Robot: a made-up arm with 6 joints.
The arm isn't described. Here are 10 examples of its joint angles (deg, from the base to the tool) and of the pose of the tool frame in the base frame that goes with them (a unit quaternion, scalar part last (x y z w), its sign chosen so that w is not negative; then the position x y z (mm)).
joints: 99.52 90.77 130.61 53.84 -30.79 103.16
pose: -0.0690 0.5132 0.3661 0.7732 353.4 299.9 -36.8
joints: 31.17 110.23 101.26 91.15 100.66 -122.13
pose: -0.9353 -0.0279 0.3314 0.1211 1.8 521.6 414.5
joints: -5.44 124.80 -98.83 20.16 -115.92 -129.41
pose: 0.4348 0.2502 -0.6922 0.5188 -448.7 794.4 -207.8
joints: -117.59 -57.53 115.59 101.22 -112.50 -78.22
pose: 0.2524 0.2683 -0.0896 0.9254 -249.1 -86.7 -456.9
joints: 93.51 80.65 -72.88 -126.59 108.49 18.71
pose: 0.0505 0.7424 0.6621 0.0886 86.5 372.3 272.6
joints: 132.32 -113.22 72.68 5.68 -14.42 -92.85
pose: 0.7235 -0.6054 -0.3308 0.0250 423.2 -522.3 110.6
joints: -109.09 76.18 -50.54 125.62 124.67 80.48
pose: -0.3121 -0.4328 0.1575 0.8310 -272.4 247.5 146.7
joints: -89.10 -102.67 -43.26 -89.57 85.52 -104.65
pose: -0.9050 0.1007 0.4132 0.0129 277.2 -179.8 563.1
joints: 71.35 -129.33 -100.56 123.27 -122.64 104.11
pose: -0.8444 0.2808 -0.1556 0.4289 216.6 82.6 -143.5
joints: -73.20 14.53 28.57 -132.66 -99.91 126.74
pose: 0.2862 -0.0606 -0.4149 0.8615 -203.9 -332.7 -251.6
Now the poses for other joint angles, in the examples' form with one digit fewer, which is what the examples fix.
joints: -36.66 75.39 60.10 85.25 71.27 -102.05
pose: -0.026 0.221 0.968 0.117 154 337 -278
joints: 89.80 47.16 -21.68 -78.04 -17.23 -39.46
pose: -0.032 -0.043 0.096 0.994 77 293 103
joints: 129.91 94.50 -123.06 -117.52 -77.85 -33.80
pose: -0.684 0.074 -0.034 0.724 90 77 -109
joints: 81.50 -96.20 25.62 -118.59 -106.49 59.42
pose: -0.028 0.934 -0.001 0.355 85 -348 -285
